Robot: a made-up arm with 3 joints. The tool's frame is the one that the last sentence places.
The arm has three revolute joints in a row. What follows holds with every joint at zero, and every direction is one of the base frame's. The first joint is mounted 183 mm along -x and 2 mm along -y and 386 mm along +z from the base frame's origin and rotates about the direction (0.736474, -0.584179, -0.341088), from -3.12 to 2.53 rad. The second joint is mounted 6 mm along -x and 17 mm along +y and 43 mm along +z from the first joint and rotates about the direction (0.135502, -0.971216, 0.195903), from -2.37 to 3.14 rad. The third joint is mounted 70 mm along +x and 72 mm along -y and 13 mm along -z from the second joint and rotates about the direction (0.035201, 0.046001, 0.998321), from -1.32 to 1.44 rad. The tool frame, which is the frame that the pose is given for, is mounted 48 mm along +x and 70 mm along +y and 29 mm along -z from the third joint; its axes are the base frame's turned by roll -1.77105, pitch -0.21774 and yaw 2.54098 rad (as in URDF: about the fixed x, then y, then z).
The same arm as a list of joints. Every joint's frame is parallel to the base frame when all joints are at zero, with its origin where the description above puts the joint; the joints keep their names.
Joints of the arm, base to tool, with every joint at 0 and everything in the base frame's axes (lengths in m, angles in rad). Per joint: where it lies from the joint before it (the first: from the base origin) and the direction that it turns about. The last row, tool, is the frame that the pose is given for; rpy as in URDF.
joint 1: axis 0.736474 -0.584179 -0.341088 xyz -0.183 -0.002 0.386
joint 2: axis 0.135502 -0.971216 0.195903 xyz -0.006 0.017 0.043
joint 3: axis 0.035201 0.046001 0.998321 xyz 0.07 -0.072 -0.013
tool: xyz 0.048 0.07 -0.029 rpy -1.7711 -0.2177 2.541
Joint limits (rad, base to tool): -3.12..2.53 -2.37..3.14 -1.32..1.44

